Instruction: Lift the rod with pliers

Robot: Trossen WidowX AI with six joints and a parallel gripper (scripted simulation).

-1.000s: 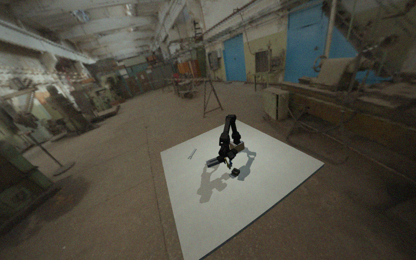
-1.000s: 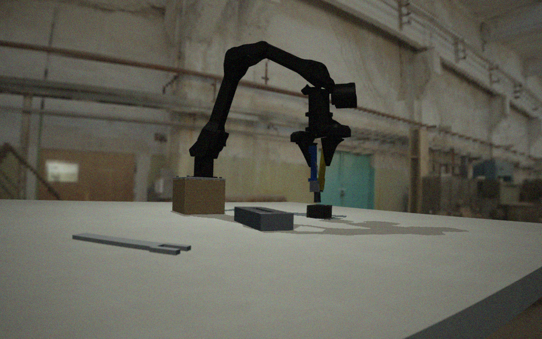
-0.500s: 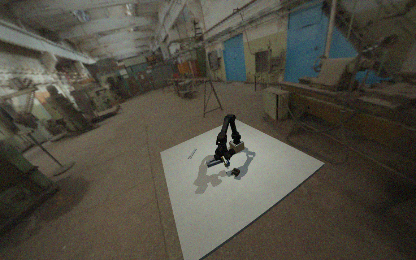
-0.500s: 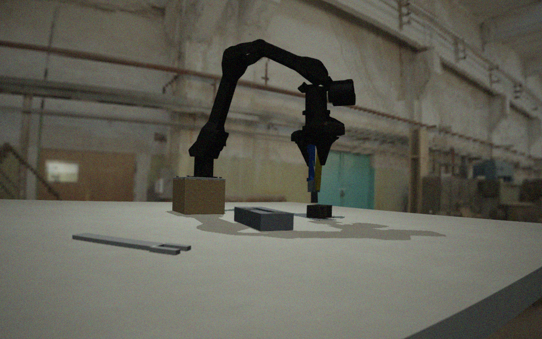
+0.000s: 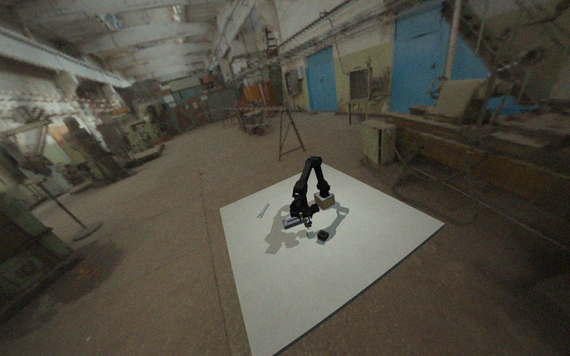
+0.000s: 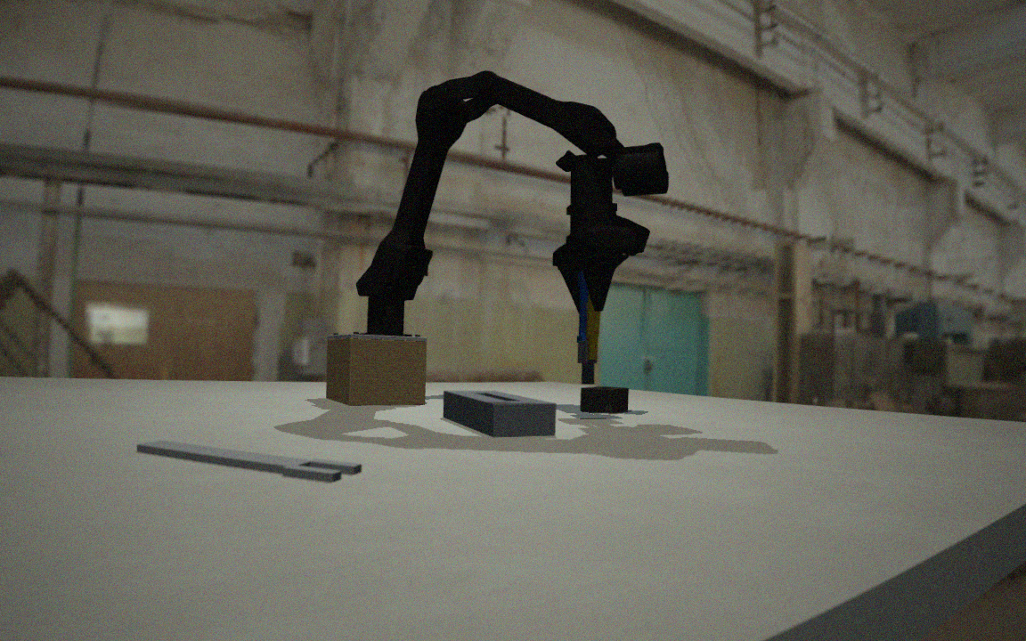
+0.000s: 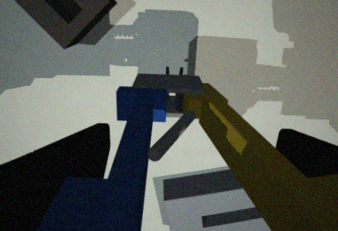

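Now: the grey channel block 3 cm ahead of my gripper tip, 16 cm to the right of it and 12 cm below it. Also, from my gripper tip: dark holster 6 cm behind, 9 cm to the left, 13 cm below; then flat grey forked bar 19 cm ahead, 46 cm to the right, 14 cm below.
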